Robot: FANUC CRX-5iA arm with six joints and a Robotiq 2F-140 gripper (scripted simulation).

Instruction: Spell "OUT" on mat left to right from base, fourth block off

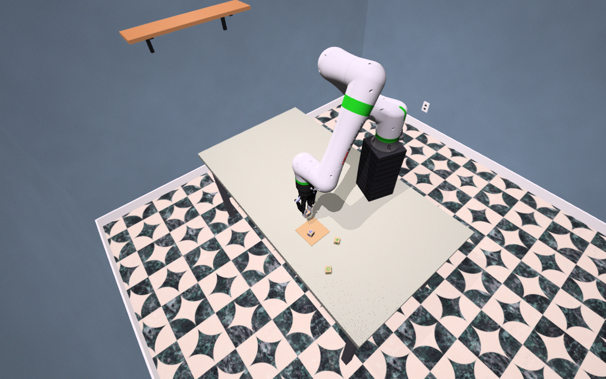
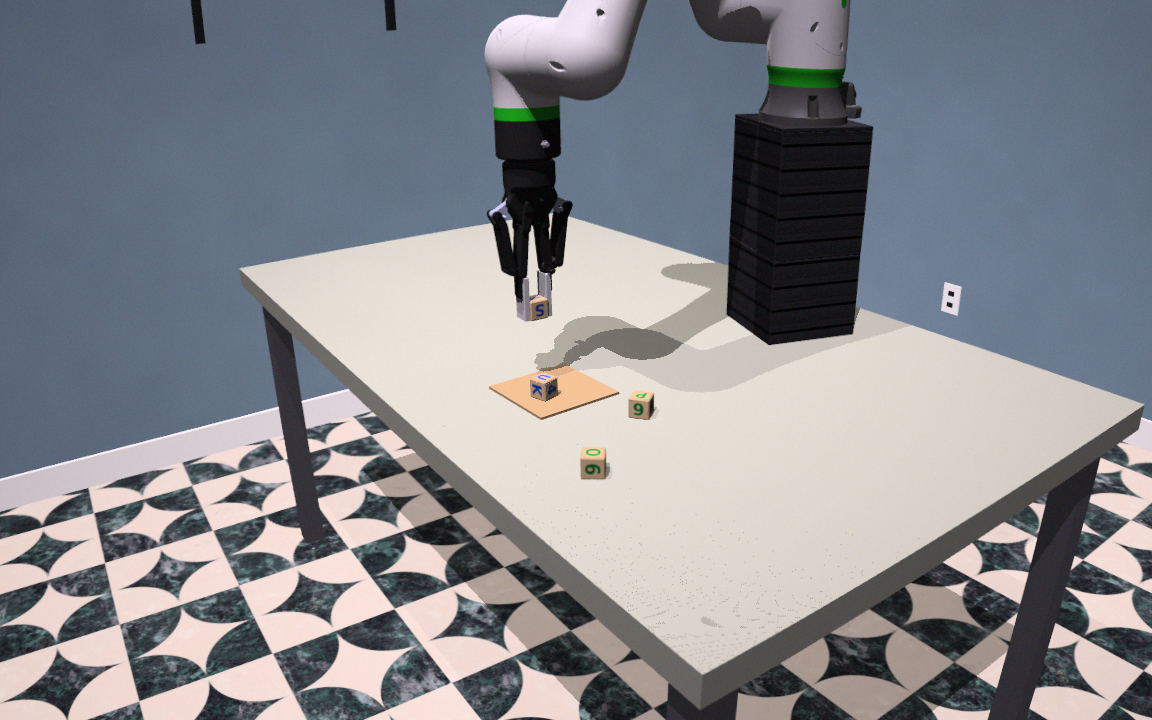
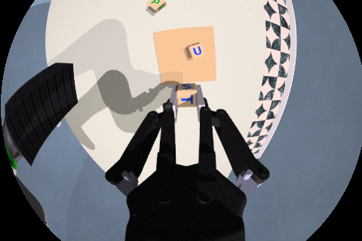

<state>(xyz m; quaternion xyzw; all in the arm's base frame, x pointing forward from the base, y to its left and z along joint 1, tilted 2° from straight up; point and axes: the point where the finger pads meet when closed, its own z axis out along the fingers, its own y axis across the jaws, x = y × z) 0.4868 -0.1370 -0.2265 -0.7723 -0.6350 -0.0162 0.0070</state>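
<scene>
The tan mat is 14 cm below my hand, 5 cm to the left of it and 1 cm ahead of it. Round my hand: wooden block 27 cm to the left, 14 cm ahead, 12 cm below.
</scene>
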